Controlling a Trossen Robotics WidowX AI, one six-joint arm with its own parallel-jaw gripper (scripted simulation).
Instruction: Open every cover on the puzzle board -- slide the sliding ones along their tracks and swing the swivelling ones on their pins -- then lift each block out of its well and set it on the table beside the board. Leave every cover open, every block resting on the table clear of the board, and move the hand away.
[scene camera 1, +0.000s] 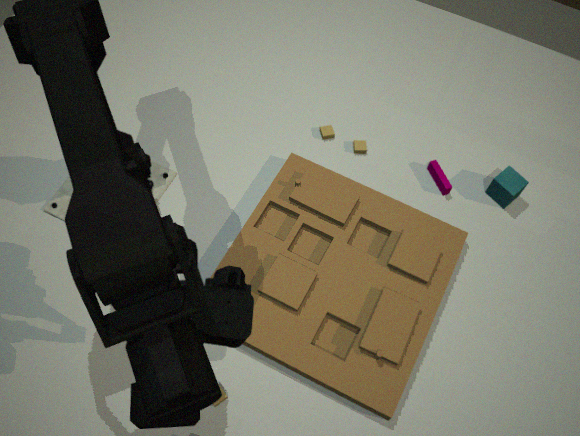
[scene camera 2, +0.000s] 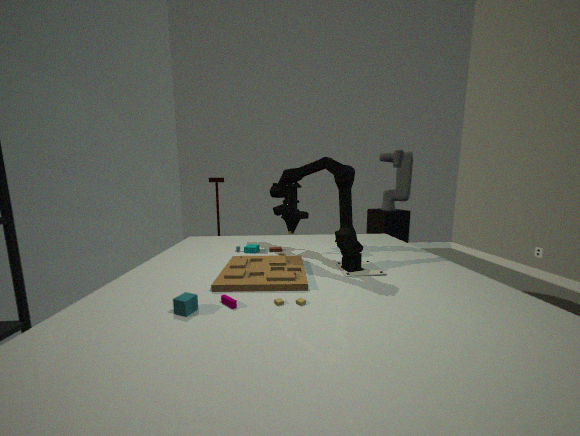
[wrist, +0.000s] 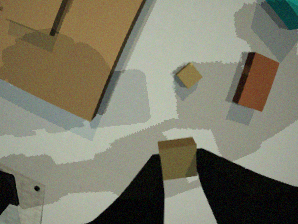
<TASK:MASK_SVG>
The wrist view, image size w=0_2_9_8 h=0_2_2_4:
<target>my gripper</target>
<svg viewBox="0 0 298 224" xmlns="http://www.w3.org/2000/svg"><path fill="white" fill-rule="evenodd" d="M160 153L154 153L154 155L150 156L150 159L146 161L141 171L134 176L132 184L126 186L126 189L122 190L120 197L117 197L104 212L98 214L98 217L88 222L88 224L164 224L164 175L162 175ZM197 148L197 173L200 176L202 190L204 190L205 196L208 198L208 204L212 208L217 224L298 224L298 186L281 183L281 181L273 180L271 177L269 179L267 176L262 176L261 173L258 175L258 173L251 172L250 169L243 168L241 165L233 163L233 161L222 159L221 156L216 155L214 152Z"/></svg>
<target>small tan block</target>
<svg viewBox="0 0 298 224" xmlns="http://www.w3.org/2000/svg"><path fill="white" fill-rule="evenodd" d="M193 137L158 141L164 181L188 179L188 177L197 176L197 144Z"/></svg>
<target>orange block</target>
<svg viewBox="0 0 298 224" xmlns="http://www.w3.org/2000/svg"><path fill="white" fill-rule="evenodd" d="M247 52L249 56L246 57L246 64L243 65L243 72L241 77L239 77L241 80L239 80L237 88L235 88L233 101L262 112L267 96L269 96L271 85L273 85L275 73L277 73L279 63L270 59L270 57L259 55L257 52Z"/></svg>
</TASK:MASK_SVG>
